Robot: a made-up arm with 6 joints.
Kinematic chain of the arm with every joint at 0, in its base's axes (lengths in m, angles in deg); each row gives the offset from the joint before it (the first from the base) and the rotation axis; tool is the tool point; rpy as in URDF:
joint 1: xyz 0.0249 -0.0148 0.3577 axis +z
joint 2: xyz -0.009 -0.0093 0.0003 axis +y
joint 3: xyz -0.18 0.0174 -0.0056 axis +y
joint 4: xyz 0.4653 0.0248 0.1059 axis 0.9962 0 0.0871
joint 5: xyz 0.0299 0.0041 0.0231 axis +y
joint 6: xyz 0.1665 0.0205 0.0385 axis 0.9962 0 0.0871
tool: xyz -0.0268 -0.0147 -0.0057 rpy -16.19 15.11 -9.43
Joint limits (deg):
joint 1: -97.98..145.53
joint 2: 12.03..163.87
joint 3: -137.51..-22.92
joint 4: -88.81..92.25
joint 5: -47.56..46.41
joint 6: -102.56..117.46
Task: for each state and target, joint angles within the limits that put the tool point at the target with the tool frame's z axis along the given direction. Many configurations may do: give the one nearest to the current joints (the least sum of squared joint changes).
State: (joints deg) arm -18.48 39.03 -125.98 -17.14 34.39 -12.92
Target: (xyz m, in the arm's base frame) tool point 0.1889 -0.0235 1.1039 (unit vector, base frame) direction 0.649 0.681 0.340
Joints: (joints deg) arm -16.82 60.05 -116.82 -25.87 26.08 -51.44
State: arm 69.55 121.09 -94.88 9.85 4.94 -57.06
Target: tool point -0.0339 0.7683 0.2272 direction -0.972 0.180 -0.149
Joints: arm 90.46 160.30 -131.14 22.00 22.00 -94.31
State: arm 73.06 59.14 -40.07 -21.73 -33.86 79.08
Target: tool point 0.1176 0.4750 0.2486 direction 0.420 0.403 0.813
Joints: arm 66.11 69.95 -24.22 -31.50 -40.91 62.99
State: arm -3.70 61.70 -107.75 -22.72 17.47 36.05
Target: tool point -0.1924 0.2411 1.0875 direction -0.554 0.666 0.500
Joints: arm -42.91 40.10 -137.51 -19.00 20.69 22.89
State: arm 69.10 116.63 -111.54 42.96 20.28 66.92
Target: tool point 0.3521 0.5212 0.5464 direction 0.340 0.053 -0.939
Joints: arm 48.12 96.28 -86.48 65.14 46.41 97.14
